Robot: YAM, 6 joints.
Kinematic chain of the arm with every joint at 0, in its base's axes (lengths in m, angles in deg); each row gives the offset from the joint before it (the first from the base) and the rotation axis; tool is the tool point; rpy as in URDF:
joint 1: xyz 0 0 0.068 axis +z
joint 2: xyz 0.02 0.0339 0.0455 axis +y
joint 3: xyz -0.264 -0.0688 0 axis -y
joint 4: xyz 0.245 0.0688 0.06 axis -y
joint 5: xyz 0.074 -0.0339 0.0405 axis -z
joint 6: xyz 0.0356 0 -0.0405 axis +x
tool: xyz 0 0 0 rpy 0 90 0
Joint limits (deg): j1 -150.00..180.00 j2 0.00..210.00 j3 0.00..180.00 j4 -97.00..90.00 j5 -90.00..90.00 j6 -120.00..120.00
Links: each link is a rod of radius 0.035 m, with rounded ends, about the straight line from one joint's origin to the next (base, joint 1, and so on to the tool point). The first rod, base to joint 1, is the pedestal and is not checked.
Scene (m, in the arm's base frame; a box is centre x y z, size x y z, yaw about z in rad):
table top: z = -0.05
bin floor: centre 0 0.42 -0.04 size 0.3 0.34 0.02 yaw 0.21
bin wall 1: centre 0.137 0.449 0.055 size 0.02 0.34 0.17 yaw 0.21
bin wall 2: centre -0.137 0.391 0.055 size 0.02 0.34 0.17 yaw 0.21
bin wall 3: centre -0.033 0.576 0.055 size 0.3 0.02 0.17 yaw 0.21
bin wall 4: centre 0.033 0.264 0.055 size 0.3 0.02 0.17 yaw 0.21
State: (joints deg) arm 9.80 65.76 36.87 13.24 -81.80 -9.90
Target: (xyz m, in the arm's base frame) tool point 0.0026 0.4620 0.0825
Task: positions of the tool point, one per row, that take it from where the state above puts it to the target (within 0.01 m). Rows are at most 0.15 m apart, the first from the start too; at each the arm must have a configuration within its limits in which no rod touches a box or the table.
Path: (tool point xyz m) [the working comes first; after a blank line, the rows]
Joints at the target: 85.53 134.23 78.13 20.52 -69.72 -9.90
Straight joint move there: touches bin wall 1.

1: 0.2348 0.1348 0.2808
2: 0.2315 0.2048 0.2893
3: 0.2079 0.2794 0.2923
4: 0.1615 0.3520 0.2899
5: 0.0924 0.4153 0.2821
6: 0.0026 0.4620 0.2691
7: 0.0034 0.4720 0.1747
8: 0.0026 0.4620 0.0825

